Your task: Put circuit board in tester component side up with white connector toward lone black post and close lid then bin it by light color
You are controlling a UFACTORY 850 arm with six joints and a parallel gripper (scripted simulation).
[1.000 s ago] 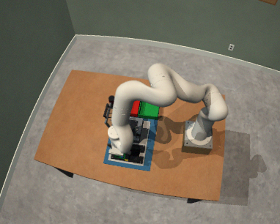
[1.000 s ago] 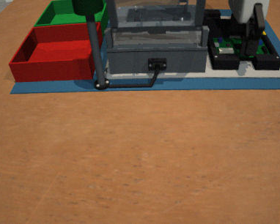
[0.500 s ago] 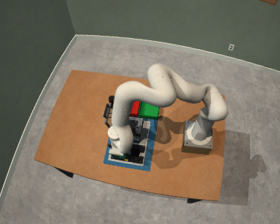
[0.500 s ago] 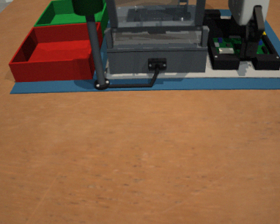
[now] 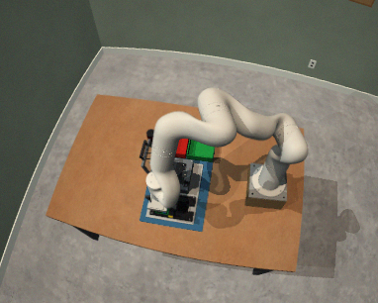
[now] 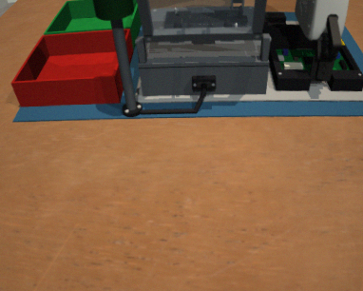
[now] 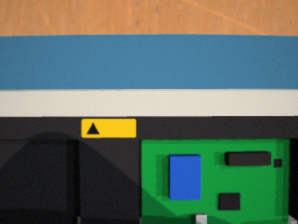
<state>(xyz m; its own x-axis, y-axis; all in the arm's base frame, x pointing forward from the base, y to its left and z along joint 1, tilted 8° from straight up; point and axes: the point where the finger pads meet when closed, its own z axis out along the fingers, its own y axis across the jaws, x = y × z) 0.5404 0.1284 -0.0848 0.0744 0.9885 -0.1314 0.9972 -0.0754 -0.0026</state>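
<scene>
Now: the green circuit board right at my hand. The rest, counted from my hand: green bin 36 cm to the right, 17 cm behind, 1 cm below; then lid 18 cm to the right, 16 cm above, 7 cm ahead; then red bin 37 cm to the right, 2 cm behind, 1 cm below.
</scene>
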